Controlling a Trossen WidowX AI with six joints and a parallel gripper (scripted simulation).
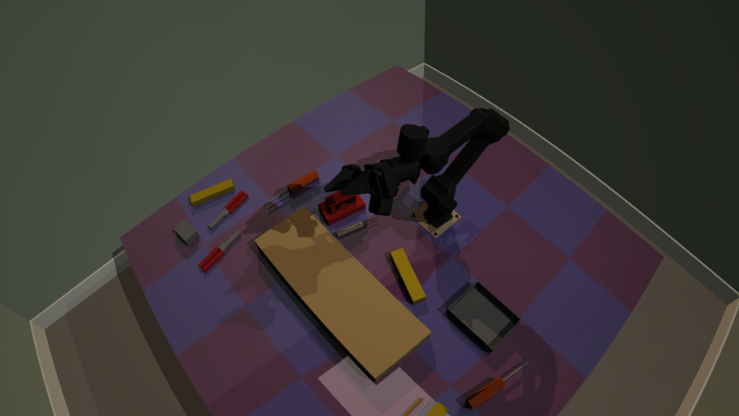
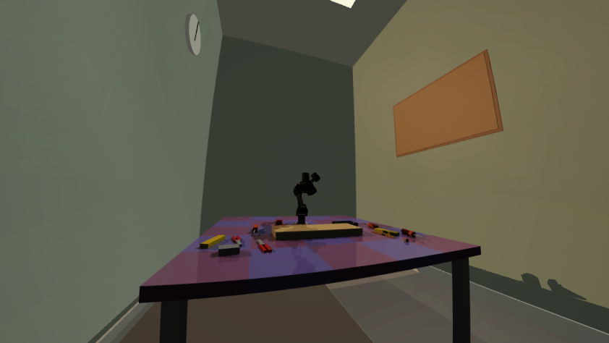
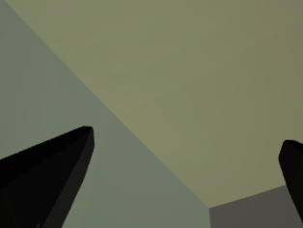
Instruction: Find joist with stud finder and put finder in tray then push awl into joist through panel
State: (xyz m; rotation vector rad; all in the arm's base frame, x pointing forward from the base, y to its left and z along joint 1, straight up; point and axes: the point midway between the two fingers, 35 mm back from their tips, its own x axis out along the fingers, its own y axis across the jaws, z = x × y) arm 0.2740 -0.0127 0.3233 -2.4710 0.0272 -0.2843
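The stud finder is 29 cm below my gripper tip, 18 cm to the right of it and 9 cm behind it. Also, from my gripper tip: grey tray (34 cm to the left, 32 cm below, 19 cm behind); then grey block (41 cm to the right, 35 cm ahead, 32 cm below); then awl (32 cm below, 11 cm behind, 9 cm to the right).
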